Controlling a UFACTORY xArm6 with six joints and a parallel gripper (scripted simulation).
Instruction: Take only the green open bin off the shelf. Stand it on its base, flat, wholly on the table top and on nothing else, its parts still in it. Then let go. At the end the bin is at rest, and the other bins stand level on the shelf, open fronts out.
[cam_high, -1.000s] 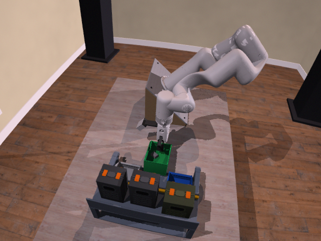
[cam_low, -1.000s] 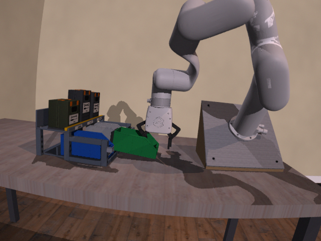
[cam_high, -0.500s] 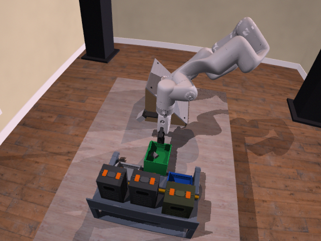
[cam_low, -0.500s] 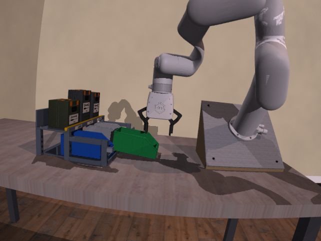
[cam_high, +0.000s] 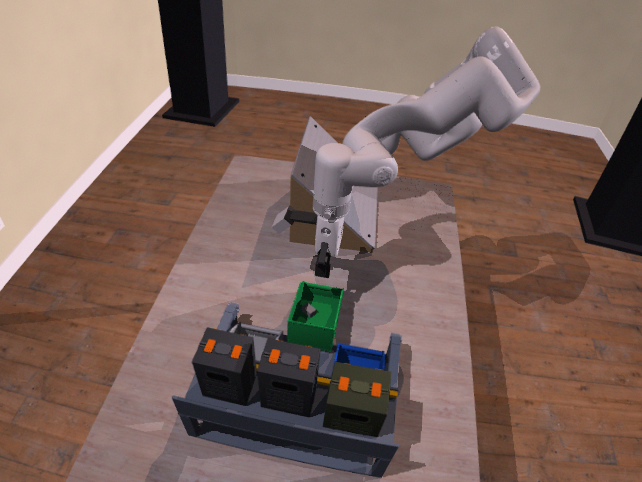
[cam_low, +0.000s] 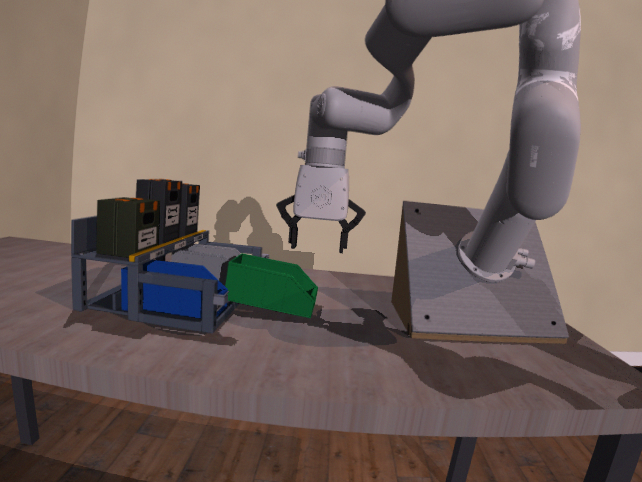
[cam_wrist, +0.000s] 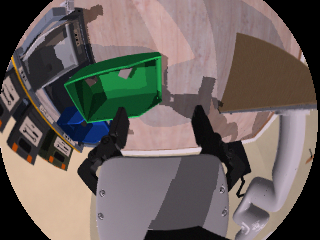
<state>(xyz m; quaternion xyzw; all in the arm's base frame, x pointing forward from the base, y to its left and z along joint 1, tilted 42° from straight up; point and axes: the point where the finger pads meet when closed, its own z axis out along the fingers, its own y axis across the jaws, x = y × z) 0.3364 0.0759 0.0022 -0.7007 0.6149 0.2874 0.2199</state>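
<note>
Right now the green open bin is 90 mm below my hand, 80 mm ahead of it and 10 mm to the left of it. The rest, counted from my hand: grey bin (250 mm ahead, 90 mm to the right, 90 mm below); olive box (330 mm ahead, 140 mm to the left, 20 mm above); blue bin (230 mm ahead, 130 mm to the left, 90 mm below).
</note>
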